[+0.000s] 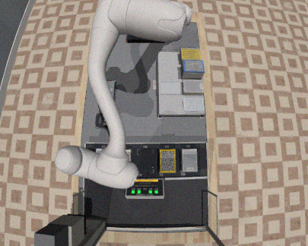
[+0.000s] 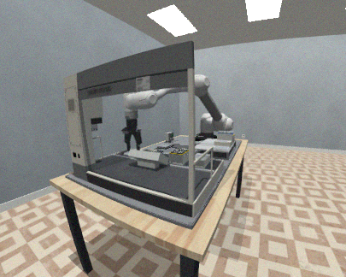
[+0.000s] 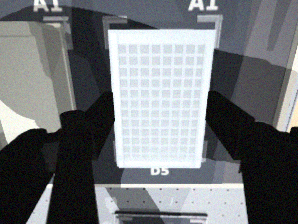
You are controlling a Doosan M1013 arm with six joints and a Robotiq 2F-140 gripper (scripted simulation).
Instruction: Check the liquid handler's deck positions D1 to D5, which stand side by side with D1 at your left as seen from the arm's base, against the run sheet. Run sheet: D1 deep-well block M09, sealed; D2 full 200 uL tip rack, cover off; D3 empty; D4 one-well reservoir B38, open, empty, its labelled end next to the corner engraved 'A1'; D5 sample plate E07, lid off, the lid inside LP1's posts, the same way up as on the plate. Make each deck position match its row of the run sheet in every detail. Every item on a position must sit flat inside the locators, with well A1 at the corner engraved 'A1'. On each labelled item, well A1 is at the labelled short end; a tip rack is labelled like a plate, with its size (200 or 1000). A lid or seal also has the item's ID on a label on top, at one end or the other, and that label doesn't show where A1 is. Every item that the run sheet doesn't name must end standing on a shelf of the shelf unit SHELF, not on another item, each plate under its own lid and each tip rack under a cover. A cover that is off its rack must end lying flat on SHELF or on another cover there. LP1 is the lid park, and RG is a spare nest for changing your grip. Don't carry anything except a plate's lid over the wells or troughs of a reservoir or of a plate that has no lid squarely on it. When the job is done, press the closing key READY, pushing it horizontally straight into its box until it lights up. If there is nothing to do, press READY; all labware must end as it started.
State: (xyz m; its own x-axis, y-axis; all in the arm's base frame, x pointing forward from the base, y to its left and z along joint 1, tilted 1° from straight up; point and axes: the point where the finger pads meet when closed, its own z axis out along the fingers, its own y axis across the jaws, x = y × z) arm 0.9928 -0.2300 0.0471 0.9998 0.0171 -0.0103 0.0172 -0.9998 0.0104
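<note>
The cream one-well reservoir lies 120 mm to the left of my hand and 20 mm below it. The rest, counted from my hand: dark nest: 250 mm behind, 10 mm to the right, 80 mm below; yellow tip rack: 10 mm ahead, 380 mm to the left, 10 mm above; white well plate: 20 mm below.
</note>
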